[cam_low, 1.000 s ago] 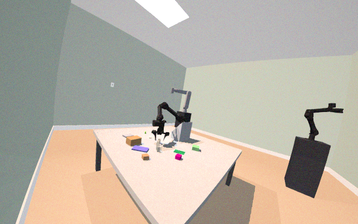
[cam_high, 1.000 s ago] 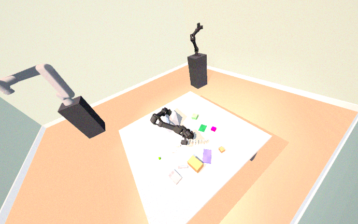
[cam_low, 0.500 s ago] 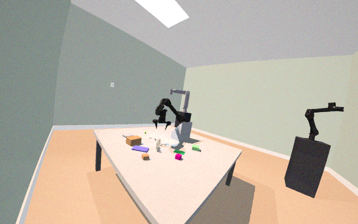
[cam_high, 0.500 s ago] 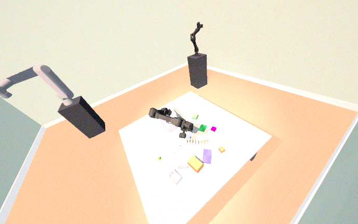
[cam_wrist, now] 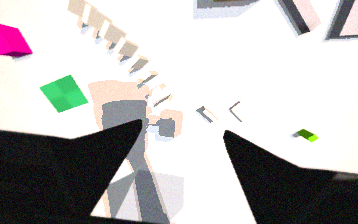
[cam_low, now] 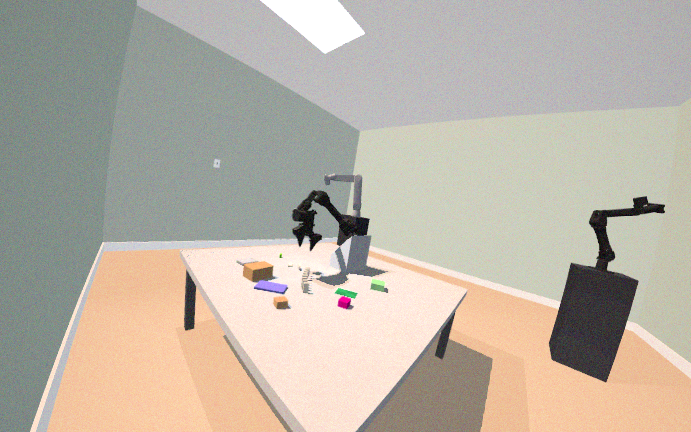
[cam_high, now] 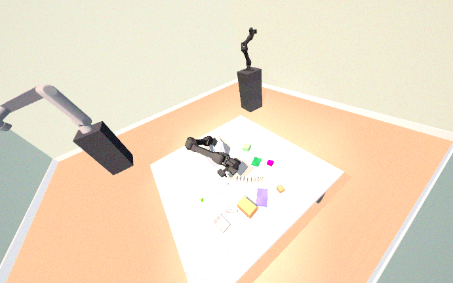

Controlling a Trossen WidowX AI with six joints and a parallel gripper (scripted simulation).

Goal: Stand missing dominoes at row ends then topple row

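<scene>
My gripper tip is 290 mm to the left of the tiny green cube, 130 mm above it and 20 mm past it. Also, from my gripper tip: orange cube 270 mm ahead, 260 mm to the left, 130 mm below; then green tile 300 mm to the left, 140 mm below, 60 mm behind; then purple slab 240 mm ahead, 140 mm below, 110 mm to the left.
</scene>
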